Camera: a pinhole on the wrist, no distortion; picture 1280 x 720 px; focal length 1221.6 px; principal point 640.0 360.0 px. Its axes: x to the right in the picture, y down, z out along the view. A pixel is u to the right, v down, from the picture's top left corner.
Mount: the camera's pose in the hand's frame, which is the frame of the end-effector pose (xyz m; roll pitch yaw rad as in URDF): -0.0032 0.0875 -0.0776 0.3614 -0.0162 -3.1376
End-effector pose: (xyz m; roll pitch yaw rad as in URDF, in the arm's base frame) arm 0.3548 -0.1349 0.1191 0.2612 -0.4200 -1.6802
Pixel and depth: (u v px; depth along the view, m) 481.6 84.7 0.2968
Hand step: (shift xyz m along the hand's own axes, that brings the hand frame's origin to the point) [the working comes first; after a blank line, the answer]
In the camera's frame: -0.0385 -0.0669 0.2968

0.0387 0.2552 0.1757
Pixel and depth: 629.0 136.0 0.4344
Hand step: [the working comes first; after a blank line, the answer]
In the camera's frame: -0.0039 -0.0797 0.4344

0.0059 0.3156 0.3005
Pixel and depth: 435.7 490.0 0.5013
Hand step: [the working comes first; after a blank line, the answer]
In the camera's frame: -0.0838 0.0533 0.5013

0.0880 0.2152 0.4088
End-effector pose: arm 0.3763 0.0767 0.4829 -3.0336 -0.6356 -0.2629
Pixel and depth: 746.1 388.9 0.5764
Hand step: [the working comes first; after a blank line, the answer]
In the camera's frame: 0.0501 0.0136 0.5764

-0.0452 0.2784 0.4671
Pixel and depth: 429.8 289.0 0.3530
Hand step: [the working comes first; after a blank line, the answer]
In the camera's frame: -0.0607 -0.0205 0.3530

0.0622 0.2318 0.2443
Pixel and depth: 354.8 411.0 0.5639
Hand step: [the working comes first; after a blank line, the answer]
In the camera's frame: -0.1317 0.0235 0.5639

0.1364 0.2654 0.4560
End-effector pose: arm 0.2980 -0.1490 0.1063 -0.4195 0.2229 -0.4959
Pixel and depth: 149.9 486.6 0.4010
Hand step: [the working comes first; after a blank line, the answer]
In the camera's frame: -0.1609 0.0416 0.4010

0.1636 0.1911 0.3095
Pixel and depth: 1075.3 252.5 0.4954
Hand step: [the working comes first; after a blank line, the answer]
In the camera's frame: 0.1765 -0.0436 0.4954

-0.1733 0.3028 0.3732
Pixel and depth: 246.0 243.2 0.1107
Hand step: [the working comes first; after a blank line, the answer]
In the camera's frame: -0.0357 -0.0106 0.1107

0.0339 0.1367 0.0216
